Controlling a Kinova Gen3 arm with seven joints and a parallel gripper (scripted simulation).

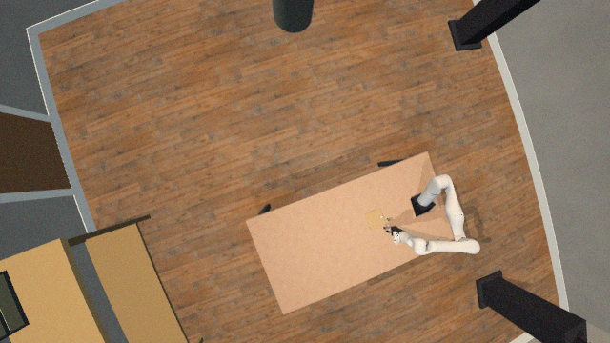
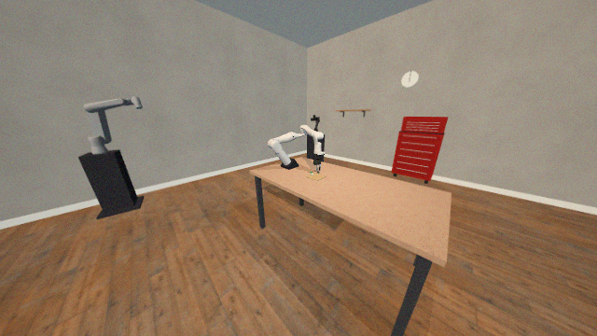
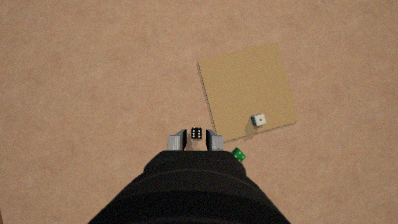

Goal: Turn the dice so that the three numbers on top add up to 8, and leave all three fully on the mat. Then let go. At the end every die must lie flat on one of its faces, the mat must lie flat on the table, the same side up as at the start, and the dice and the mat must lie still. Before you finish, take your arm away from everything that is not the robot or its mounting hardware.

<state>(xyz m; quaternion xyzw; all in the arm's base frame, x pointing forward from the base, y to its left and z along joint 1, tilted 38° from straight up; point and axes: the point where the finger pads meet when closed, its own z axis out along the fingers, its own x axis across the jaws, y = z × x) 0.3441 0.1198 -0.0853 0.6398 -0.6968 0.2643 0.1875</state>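
Now: the black die 30 mm below my hand. Also, from my hand: green die: 40 mm behind, 60 mm to the right, 30 mm below; then tan mat: 60 mm ahead, 90 mm to the right, 40 mm below; then white die: 10 mm ahead, 100 mm to the right, 30 mm below.
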